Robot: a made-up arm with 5 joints. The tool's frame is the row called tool.
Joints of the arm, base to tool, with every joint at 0 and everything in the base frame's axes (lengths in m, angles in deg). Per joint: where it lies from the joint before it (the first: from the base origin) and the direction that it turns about. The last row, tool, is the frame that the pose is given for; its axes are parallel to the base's.
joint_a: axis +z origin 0 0 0.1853
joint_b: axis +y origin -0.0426 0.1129 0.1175
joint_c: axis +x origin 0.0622 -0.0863 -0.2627
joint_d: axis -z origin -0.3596 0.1 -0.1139
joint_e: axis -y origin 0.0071 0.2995 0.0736
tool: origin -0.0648 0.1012 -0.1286
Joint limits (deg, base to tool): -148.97..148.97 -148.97..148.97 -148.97..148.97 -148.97..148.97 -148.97..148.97
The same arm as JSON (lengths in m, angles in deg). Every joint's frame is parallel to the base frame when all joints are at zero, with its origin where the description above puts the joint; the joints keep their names.
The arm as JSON. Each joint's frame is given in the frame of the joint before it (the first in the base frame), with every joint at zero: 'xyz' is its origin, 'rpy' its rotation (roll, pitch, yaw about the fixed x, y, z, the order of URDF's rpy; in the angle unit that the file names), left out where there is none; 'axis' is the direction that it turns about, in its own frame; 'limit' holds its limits. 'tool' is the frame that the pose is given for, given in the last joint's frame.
{"units": {"length": "m", "angle": "deg"}, "joints": [
  {"name": "joint_a", "type": "revolute", "origin": {"xyz": [0.0, 0.0, 0.1853]}, "axis": "+z", "limit": {"lower": -148.97, "upper": 148.97}},
  {"name": "joint_b", "type": "revolute", "origin": {"xyz": [-0.0426, 0.1129, 0.1175]}, "axis": "+y", "limit": {"lower": -148.97, "upper": 148.97}},
  {"name": "joint_c", "type": "revolute", "origin": {"xyz": [0.0622, -0.0863, -0.2627]}, "axis": "+x", "limit": {"lower": -148.97, "upper": 148.97}},
  {"name": "joint_d", "type": "revolute", "origin": {"xyz": [-0.3596, 0.1, -0.1139]}, "axis": "-z", "limit": {"lower": -148.97, "upper": 148.97}},
  {"name": "joint_e", "type": "revolute", "origin": {"xyz": [0.0071, 0.2995, 0.0736]}, "axis": "-y", "limit": {"lower": -148.97, "upper": 148.97}}
], "tool": {"origin": {"xyz": [-0.0648, 0.1012, -0.1286]}}}

